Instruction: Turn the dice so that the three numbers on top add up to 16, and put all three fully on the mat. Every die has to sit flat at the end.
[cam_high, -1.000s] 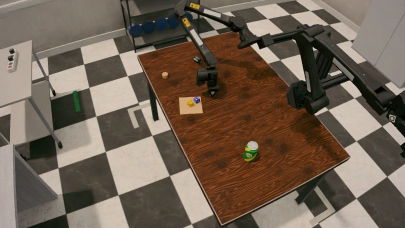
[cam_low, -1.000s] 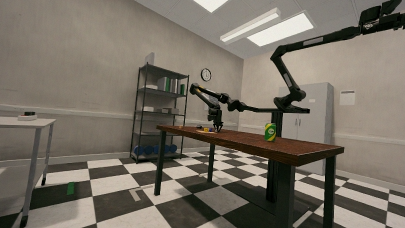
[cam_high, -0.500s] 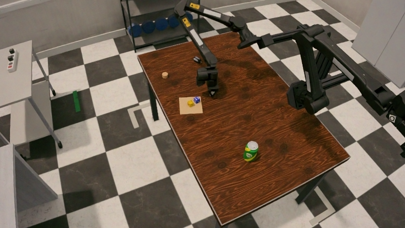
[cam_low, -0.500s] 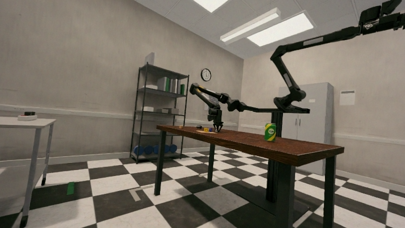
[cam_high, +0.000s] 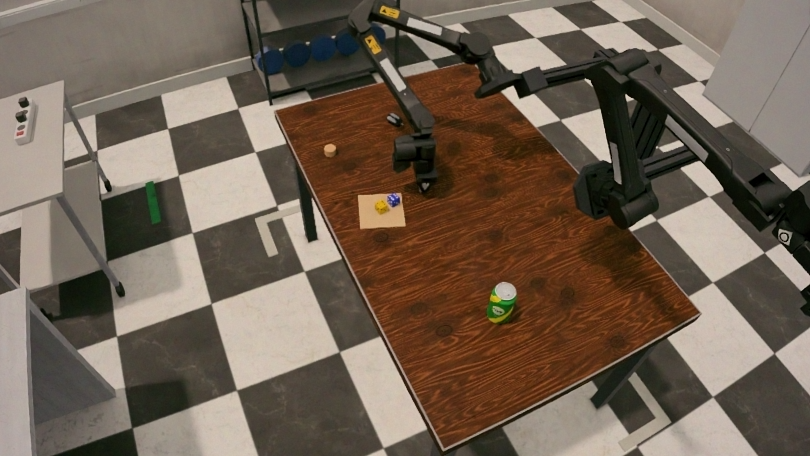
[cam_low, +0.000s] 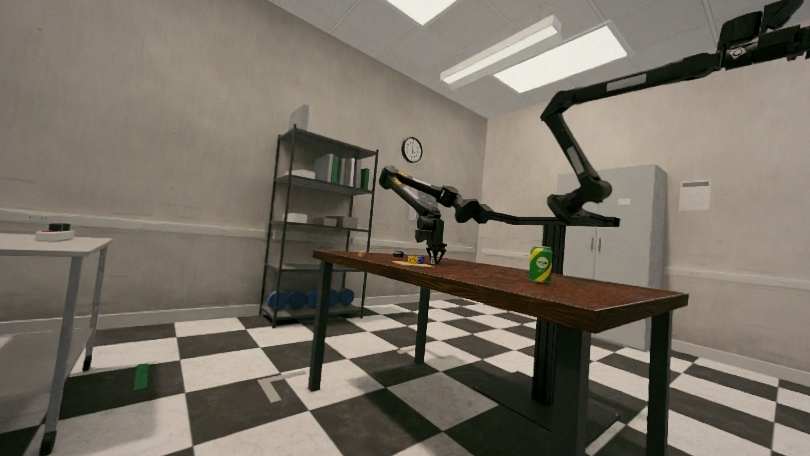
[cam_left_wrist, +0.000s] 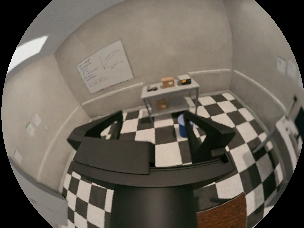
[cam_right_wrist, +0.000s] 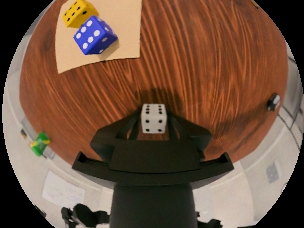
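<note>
The white die lies right at my right hand. Also, from my right hand: yellow die 17 cm ahead, 3 cm to the left, 1 cm above; tan mat 17 cm ahead, 3 cm to the left, 1 cm below; blue die 12 cm ahead, 2 cm to the left, 1 cm above.
</note>
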